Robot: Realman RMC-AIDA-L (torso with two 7-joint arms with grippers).
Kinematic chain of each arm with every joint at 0, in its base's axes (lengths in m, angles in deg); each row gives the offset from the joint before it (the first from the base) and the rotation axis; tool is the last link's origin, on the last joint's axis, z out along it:
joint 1: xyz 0 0 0.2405 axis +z
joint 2: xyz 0 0 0 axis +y
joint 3: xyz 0 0 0.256 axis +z
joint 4: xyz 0 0 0 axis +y
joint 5: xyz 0 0 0.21 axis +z
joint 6: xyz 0 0 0 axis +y
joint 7: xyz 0 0 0.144 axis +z
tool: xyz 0 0 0
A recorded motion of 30 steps. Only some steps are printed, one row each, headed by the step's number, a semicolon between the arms.
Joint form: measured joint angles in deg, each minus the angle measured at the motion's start. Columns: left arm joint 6, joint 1, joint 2, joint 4, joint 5, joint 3, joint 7; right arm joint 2, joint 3, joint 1, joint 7, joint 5, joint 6, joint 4.
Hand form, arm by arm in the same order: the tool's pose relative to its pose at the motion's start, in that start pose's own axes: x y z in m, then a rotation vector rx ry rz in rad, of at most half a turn. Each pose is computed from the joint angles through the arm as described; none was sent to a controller.
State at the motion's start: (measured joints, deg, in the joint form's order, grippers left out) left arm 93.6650 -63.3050 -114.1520 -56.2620 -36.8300 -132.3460 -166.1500; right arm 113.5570 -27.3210 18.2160 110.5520 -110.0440 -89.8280 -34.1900
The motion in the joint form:
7: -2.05 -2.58 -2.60 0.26 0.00 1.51 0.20; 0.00 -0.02 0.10 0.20 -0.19 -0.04 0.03
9: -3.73 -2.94 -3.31 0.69 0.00 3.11 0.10; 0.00 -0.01 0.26 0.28 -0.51 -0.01 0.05
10: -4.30 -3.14 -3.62 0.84 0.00 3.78 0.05; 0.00 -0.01 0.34 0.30 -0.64 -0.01 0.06
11: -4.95 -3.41 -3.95 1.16 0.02 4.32 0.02; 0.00 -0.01 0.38 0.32 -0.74 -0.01 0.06
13: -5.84 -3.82 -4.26 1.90 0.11 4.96 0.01; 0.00 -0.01 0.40 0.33 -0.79 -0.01 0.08
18: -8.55 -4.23 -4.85 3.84 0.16 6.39 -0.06; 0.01 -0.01 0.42 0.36 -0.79 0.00 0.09
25: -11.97 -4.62 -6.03 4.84 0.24 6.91 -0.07; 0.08 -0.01 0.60 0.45 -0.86 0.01 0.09
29: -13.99 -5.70 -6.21 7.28 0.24 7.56 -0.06; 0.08 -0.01 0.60 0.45 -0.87 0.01 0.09
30: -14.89 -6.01 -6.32 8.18 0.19 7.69 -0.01; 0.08 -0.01 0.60 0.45 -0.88 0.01 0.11
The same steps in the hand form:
7: 0.0051 0.0270 0.0187 -0.0245 -0.0050 0.0596; 0.0001 0.0002 0.0006 -0.0009 0.0040 0.0027
9: 0.0055 0.0327 0.0271 -0.0178 -0.0055 0.0773; 0.0001 0.0002 0.0015 -0.0005 0.0092 0.0024
10: 0.0055 0.0356 0.0305 -0.0158 -0.0075 0.0859; 0.0000 0.0003 0.0019 -0.0007 0.0116 0.0020
11: 0.0055 0.0385 0.0343 -0.0151 -0.0091 0.0928; 0.0001 0.0004 0.0022 -0.0006 0.0133 0.0018
13: 0.0056 0.0414 0.0393 -0.0127 -0.0130 0.0993; 0.0002 0.0004 0.0023 -0.0006 0.0142 0.0021
18: 0.0049 0.0434 0.0509 -0.0047 -0.0132 0.1018; 0.0002 0.0004 0.0025 -0.0009 0.0142 0.0026
25: 0.0068 0.0484 0.0615 -0.0067 0.0143 0.1038; -0.0002 0.0010 0.0038 -0.0033 0.0157 0.0028
29: 0.0076 0.0515 0.0703 -0.0034 0.0098 0.1051; -0.0002 0.0009 0.0038 -0.0033 0.0158 0.0028
30: 0.0078 0.0521 0.0736 -0.0034 0.0112 0.1035; -0.0001 0.0009 0.0038 -0.0033 0.0160 0.0031

